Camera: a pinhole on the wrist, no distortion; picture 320 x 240 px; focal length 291.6 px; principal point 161.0 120.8 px. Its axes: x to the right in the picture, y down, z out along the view. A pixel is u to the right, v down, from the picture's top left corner.
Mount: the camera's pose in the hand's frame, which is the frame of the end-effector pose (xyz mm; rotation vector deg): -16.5 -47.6 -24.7 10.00 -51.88 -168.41
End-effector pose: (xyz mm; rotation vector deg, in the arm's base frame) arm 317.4 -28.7 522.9 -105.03 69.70 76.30
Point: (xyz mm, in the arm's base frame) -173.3 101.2 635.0
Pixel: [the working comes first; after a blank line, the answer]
In the camera's frame: 109.7 -197.9 516.6

223 9
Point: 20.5 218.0 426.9
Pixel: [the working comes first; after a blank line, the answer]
In the camera's frame: -47.8 52.8 434.0

129 156
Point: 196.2 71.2 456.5
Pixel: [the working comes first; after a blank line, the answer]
In the camera's frame: -59.3 13.6 206.8

77 140
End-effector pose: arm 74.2 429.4 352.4 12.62 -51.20 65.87
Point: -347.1 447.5 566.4
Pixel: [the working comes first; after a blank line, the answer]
In the camera's frame: -195.4 -87.3 480.6

42 68
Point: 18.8 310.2 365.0
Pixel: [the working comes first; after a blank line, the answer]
In the camera's frame: 48.1 37.9 136.6

264 202
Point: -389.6 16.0 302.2
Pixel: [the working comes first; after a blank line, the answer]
In the camera's frame: 290.9 18.4 581.5

307 130
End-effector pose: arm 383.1 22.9 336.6 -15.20 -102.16 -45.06
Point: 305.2 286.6 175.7
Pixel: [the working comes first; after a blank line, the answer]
In the camera's frame: 115.4 33.2 325.7

264 150
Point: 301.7 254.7 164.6
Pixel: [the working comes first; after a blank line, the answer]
In the camera's frame: 122.0 49.2 296.6

281 169
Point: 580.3 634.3 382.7
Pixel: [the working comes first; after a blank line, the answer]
In the camera's frame: 53.1 -383.8 574.1

outside the picture
